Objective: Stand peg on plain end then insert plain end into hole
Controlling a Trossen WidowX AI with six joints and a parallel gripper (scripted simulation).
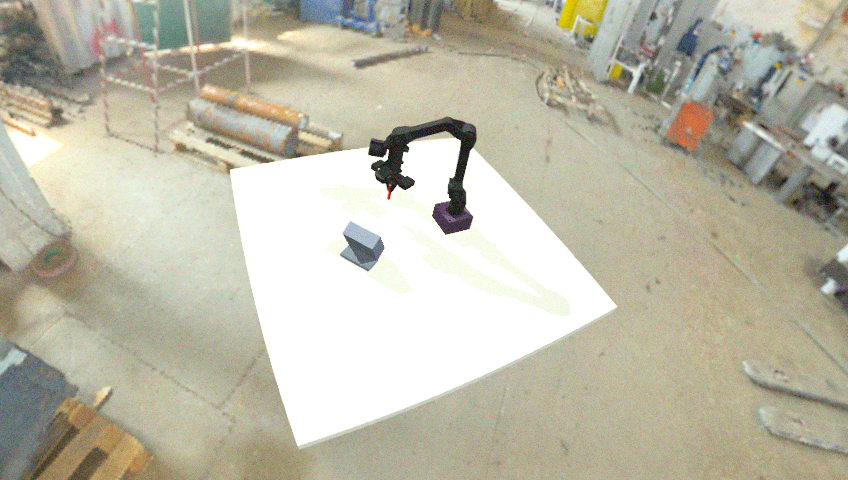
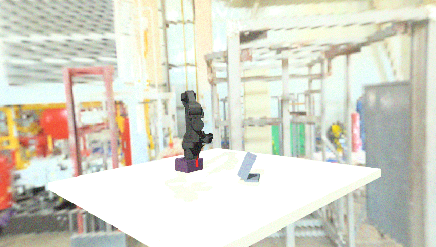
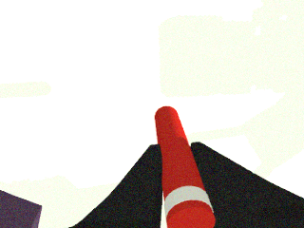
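Now: gripper tip 21 cm short of the grey sloped panel, 15 cm to the right of it and 5 cm above it. From my gripper tip the other things lie so: red peg 2 cm above; then grey foot plate 23 cm ahead, 16 cm to the left, 11 cm below.
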